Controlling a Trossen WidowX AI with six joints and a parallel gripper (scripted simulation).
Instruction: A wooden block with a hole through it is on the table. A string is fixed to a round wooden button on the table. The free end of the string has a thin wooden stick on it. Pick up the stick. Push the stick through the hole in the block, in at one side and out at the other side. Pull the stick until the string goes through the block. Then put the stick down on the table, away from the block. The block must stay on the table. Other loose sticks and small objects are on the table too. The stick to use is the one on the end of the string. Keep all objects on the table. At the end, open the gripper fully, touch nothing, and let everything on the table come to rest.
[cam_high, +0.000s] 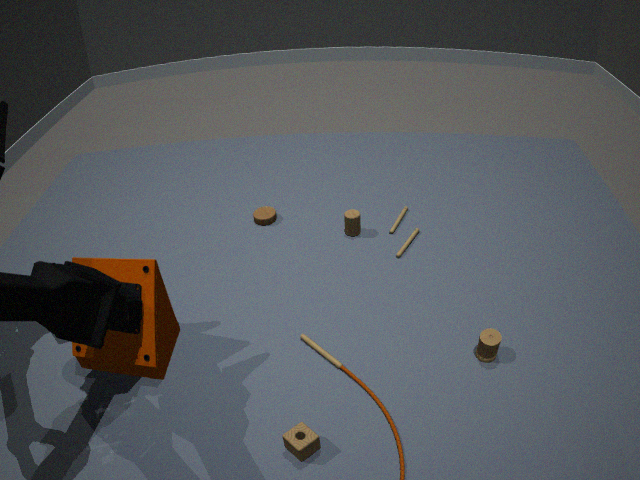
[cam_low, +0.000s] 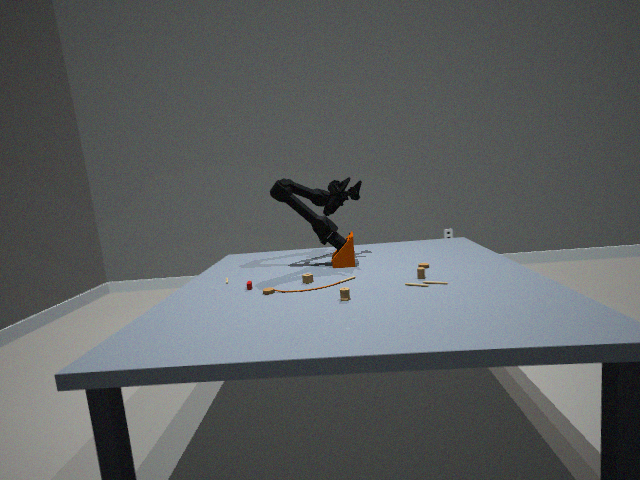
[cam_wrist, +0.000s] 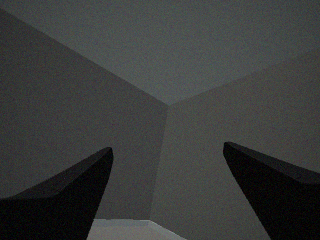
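My gripper tip is now 40 cm short of the wooden block, 20 cm to the left of it and 35 cm above it. The rest, counted from my gripper tip: thin wooden stick (42 cm ahead, 6 cm to the right, 36 cm below); round wooden button (51 cm ahead, 32 cm to the right, 35 cm below); red piece (44 cm ahead, 41 cm to the right, 35 cm below).
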